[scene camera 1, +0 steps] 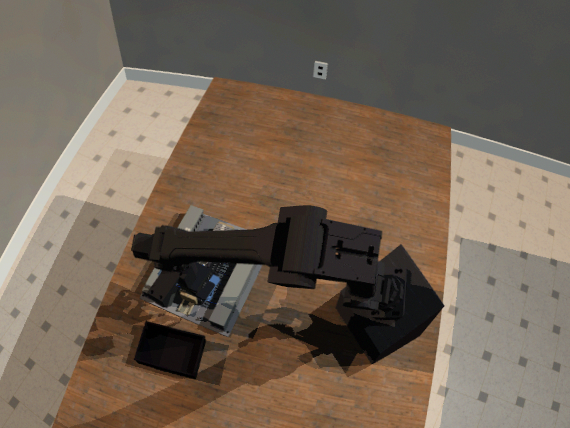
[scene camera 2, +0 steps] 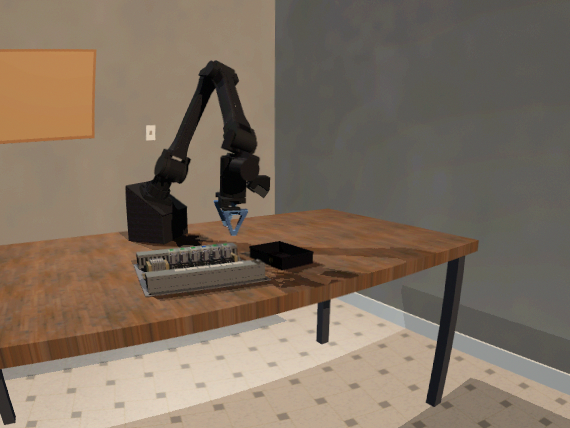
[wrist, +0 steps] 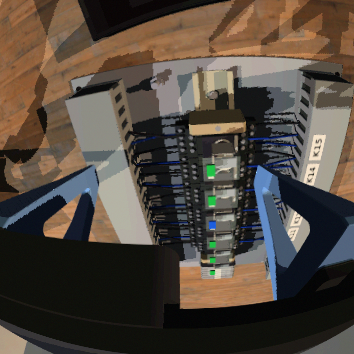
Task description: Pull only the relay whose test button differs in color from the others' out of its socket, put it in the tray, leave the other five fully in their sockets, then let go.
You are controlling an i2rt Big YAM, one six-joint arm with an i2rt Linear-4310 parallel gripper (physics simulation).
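Frame: origin at the arm's base, x ahead, y left, z up, level; millimetres.
Seen in the pictures: gripper, fingertip midpoint: (scene camera 1: 194, 290) (scene camera 2: 229, 230) (wrist: 175, 173); arm's base, link origin: (scene camera 1: 388, 293) (scene camera 2: 154, 196).
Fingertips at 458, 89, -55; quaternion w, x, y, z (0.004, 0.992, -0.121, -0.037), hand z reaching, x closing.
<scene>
Pixels of each thing's top centre, then the offset from my fingertips to it, as dx, dy, dz. "pt": a spot on its surface instead. Level surfaces: height alone.
- relay with the blue test button, surface spot: (wrist: 225, 224) (scene camera 2: 198, 254) pt +22, -107, -49
- black tray, top centre: (scene camera 1: 168, 348) (scene camera 2: 280, 248) +30, +148, -66
- tan end block, top centre: (wrist: 217, 128) (scene camera 1: 188, 295) +28, -6, -60
- wooden table, surface height: dz -101
The relay with the blue test button (wrist: 225, 224) (scene camera 2: 203, 249) stands in its socket, third from the tray end of a row of relays. The others, such as the nearest to the tray (wrist: 225, 171), show green buttons and also stand in the row. My gripper (wrist: 175, 173) (scene camera 2: 231, 231) is open and empty, pointing down above the relay row, with a blue finger on either side of the row in the wrist view. The black tray (scene camera 1: 165, 369) (scene camera 2: 295, 260) (wrist: 102, 29) lies beside the end of the panel. In scene camera 1 my arm hides much of the row.
Two long grey wiring ducts (wrist: 97, 125) (scene camera 1: 239, 285) (scene camera 2: 205, 278) flank the relays, and the right one in the wrist view bears K labels. Thin wires run between sockets and ducts. A tan end block (wrist: 217, 128) closes the tray end of the row. The wooden table (scene camera 1: 320, 150) carries everything.
</scene>
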